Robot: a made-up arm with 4 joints.
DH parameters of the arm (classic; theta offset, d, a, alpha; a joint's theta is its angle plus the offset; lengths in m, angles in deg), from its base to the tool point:
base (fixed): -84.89 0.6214 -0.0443 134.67
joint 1: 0 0.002 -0.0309 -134.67
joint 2: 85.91 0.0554 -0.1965 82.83
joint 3: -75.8 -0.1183 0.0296 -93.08
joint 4: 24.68 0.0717 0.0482 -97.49
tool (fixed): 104.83 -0.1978 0 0
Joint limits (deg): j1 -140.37..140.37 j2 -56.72..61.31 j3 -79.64..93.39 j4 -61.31..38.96
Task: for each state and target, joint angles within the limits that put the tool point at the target. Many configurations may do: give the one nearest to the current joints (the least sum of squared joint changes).
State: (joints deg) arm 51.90 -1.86 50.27 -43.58
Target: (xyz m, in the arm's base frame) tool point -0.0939 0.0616 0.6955
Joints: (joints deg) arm 28.31 -4.31 17.44 -31.12
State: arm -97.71 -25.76 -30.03 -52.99
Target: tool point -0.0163 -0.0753 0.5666
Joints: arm -115.77 -36.59 -24.46 -46.80
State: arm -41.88 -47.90 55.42 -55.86
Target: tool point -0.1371 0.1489 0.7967
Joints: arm -5.14 -56.72 26.37 -61.10
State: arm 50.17 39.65 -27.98 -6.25
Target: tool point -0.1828 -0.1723 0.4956
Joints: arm 15.21 61.31 -62.35 24.51
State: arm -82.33 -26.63 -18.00 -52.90
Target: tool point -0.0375 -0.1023 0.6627
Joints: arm -78.71 -30.47 -12.18 -58.59
